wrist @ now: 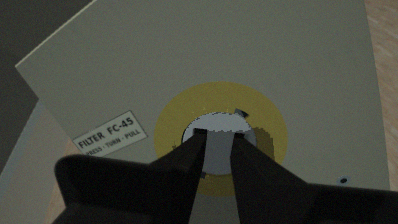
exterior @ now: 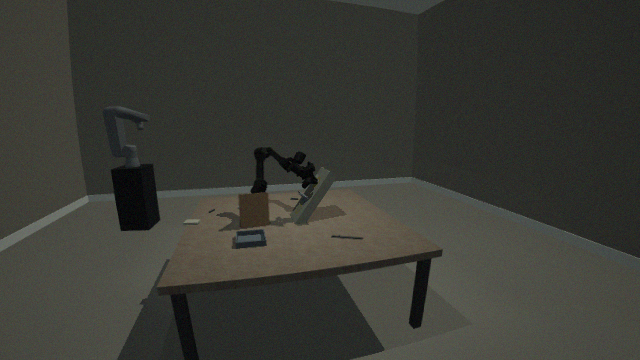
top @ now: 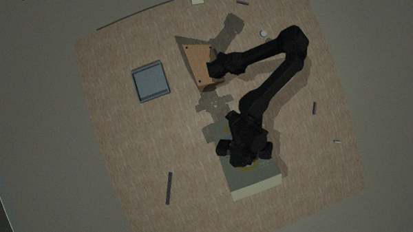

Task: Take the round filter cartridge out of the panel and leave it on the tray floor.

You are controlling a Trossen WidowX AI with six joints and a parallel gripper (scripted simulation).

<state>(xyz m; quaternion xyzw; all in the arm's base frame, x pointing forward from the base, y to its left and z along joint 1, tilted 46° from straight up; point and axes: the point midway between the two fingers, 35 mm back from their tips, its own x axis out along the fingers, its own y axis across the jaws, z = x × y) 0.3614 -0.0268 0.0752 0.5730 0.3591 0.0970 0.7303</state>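
Right now my gripper tip is 1 cm short of the round grey filter cartridge and 1 cm above it. The rest, counted from my gripper tip: sloped service panel: 4 cm behind, 8 cm below; grey tray: 41 cm behind, 33 cm to the right, 22 cm below.
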